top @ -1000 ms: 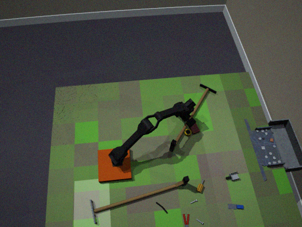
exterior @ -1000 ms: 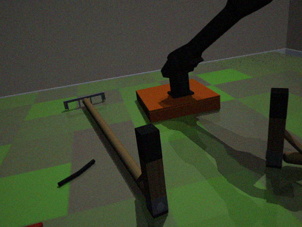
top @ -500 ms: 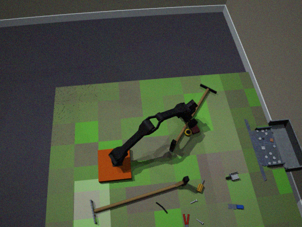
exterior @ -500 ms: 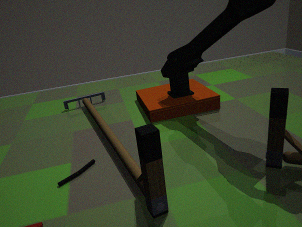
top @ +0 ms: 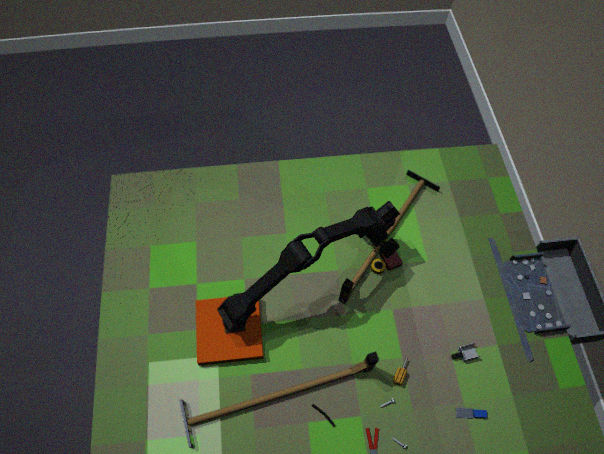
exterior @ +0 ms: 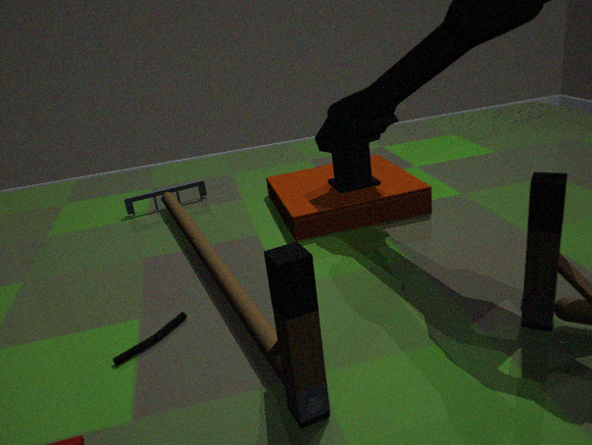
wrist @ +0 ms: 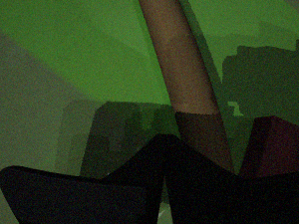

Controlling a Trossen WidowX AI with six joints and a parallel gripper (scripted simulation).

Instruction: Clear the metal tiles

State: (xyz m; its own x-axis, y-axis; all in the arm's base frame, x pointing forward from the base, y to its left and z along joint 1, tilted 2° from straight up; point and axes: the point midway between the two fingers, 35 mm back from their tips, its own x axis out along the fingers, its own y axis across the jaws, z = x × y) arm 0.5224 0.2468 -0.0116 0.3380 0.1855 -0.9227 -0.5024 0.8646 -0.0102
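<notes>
Right now the long scraper is 2 cm ahead of my gripper tip and 5 cm above it. Round my gripper tip: orange piece 55 cm ahead, 24 cm to the right; yellow ring 3 cm behind, 11 cm to the right; red block 2 cm ahead, 9 cm to the right.
</notes>
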